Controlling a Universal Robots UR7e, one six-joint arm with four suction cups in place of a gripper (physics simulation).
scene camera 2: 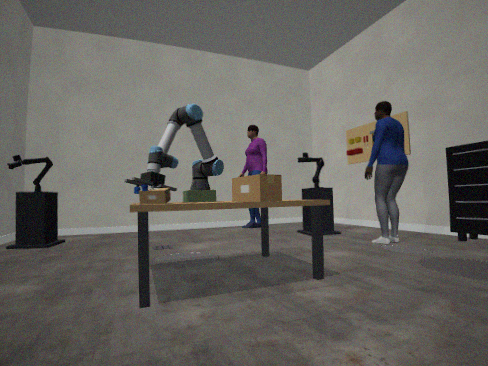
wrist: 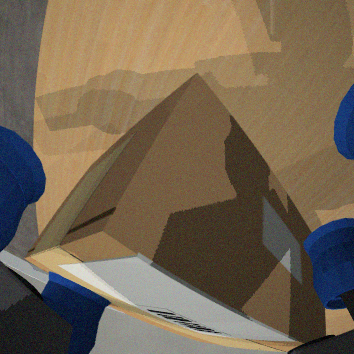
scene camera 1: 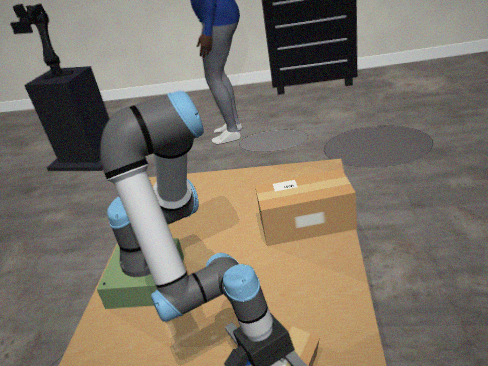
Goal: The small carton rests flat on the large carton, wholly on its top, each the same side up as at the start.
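Where they show: hand at its tool point: (wrist: 197, 218); arm's base at its link origin: (scene camera 2: 200, 190) (scene camera 1: 144, 260).
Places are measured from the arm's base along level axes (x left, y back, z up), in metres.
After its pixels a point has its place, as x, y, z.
The small carton (scene camera 1: 305, 343) @(-0.243, -0.550, -0.009) (scene camera 2: 154, 195) @(-0.275, -0.564, -0.041) (wrist: 186, 182) @(-0.327, -0.455, -0.018) lies on the wooden table (scene camera 1: 315, 283) @(0.031, -0.537, -0.086) (scene camera 2: 236, 204) @(0.160, -0.669, -0.098) near its front end, with a white barcode label on the face turned to the wrist camera. In the wrist view it fills the frame and looks skewed. My gripper (scene camera 1: 261, 348) (scene camera 2: 149, 181) hangs right over it, its blue suction cups (wrist: 17, 175) around the carton's edges; it holds nothing. The large carton (scene camera 1: 307, 214) @(0.241, -0.494, 0.015) (scene camera 2: 255, 187) @(0.283, -0.606, -0.006) stands upright at the table's far end, well apart from the small one.
The arm's green base (scene camera 1: 122, 291) @(-0.120, 0.024, -0.017) (scene camera 2: 199, 195) @(-0.011, -0.095, -0.039) sits on the table's left side. A person in blue (scene camera 1: 220, 59) (scene camera 2: 388, 169) and a person in purple (scene camera 2: 255, 157) stand nearby. A black drawer cabinet (scene camera 1: 311, 39) (scene camera 2: 468, 189) and black pedestals (scene camera 1: 67, 114) (scene camera 2: 35, 216) stand around.
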